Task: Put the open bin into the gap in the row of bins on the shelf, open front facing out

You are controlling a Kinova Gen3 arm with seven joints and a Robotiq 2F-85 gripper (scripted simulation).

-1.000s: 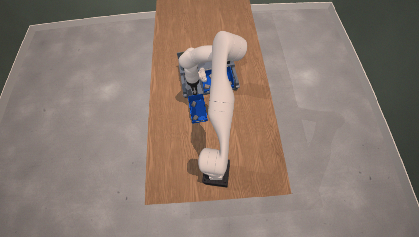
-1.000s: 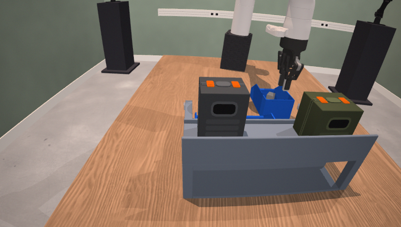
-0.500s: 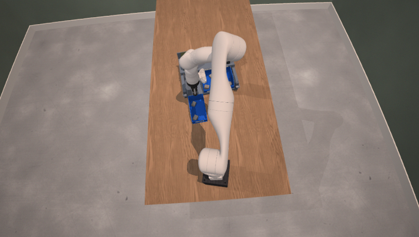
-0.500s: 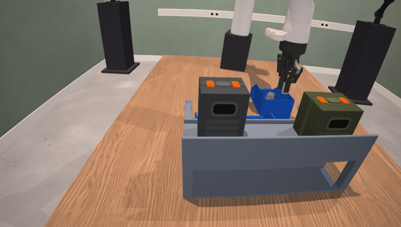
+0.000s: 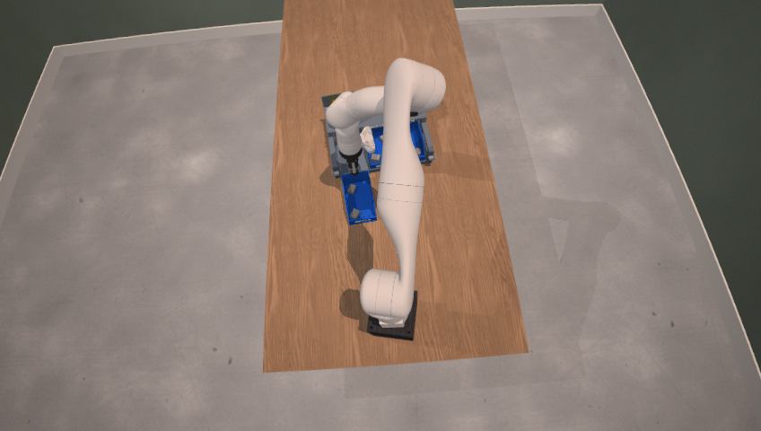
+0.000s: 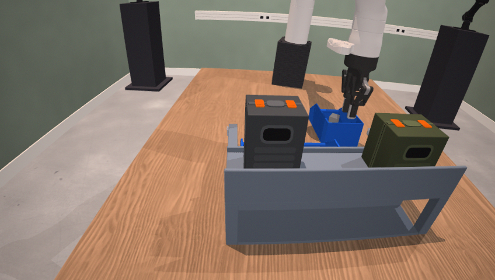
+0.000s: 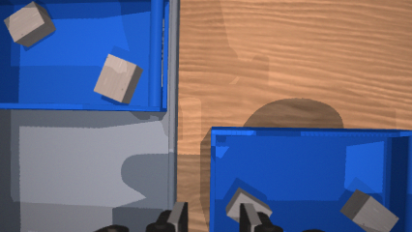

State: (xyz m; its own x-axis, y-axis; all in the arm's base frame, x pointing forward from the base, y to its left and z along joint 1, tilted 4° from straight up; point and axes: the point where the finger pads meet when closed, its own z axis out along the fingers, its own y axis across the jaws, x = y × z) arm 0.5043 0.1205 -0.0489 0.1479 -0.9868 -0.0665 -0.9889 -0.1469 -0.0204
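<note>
Now: hand 3 cm past the grey part, 2 cm to the right of it and 10 cm above it. From my hand the other things lie so: grey shelf 17 cm ahead, 9 cm to the right, 5 cm below.
</note>
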